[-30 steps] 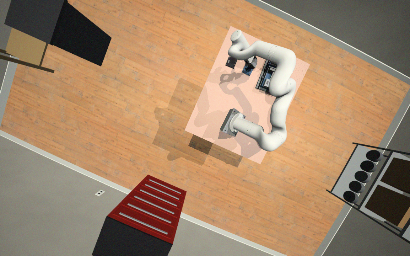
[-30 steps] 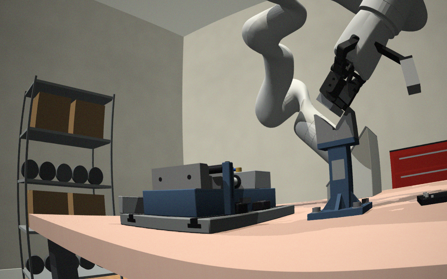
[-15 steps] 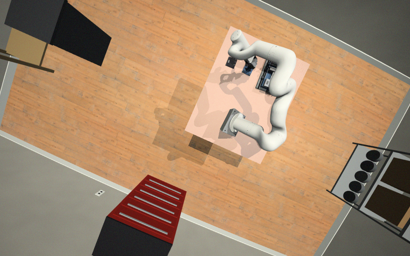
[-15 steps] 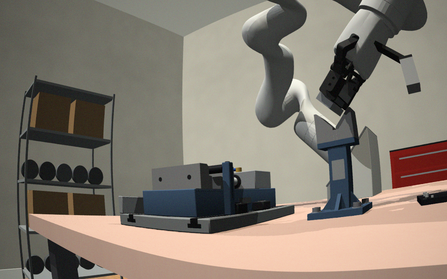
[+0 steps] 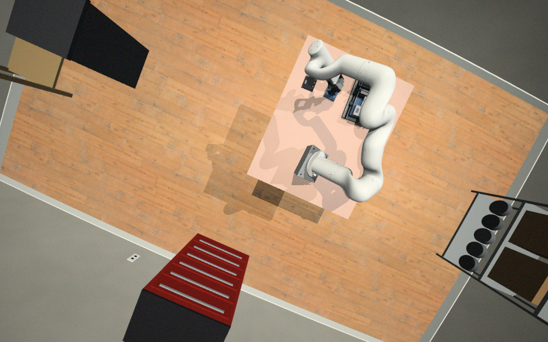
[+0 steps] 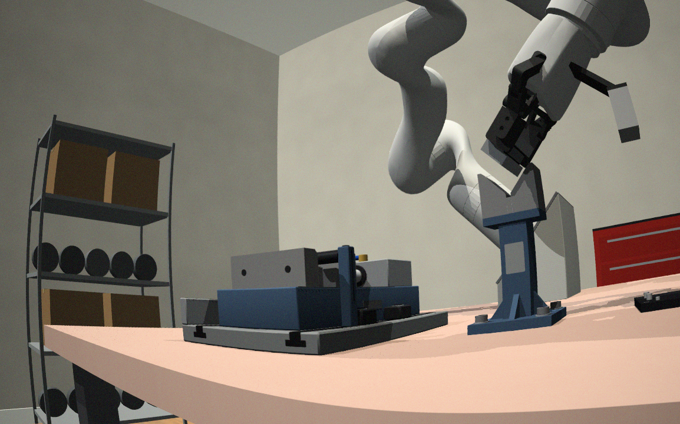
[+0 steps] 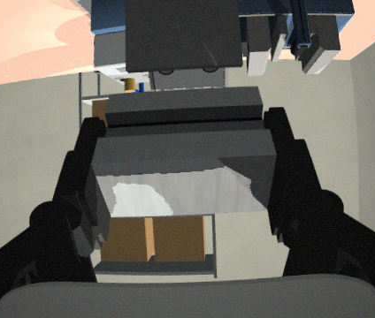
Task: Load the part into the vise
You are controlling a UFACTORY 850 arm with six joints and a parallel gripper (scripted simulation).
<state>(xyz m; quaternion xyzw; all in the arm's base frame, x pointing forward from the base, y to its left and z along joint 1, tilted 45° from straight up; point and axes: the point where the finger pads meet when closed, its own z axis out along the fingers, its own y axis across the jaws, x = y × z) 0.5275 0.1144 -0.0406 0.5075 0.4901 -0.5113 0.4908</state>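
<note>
My gripper is now 10 mm above the part. Round my hand: cylinder rod (10 mm ahead, 240 mm to the right, 120 mm below); then black infeed plate (170 mm to the left, 190 mm below); then work stop rod (100 mm ahead, 180 mm to the right, 100 mm below).
</note>
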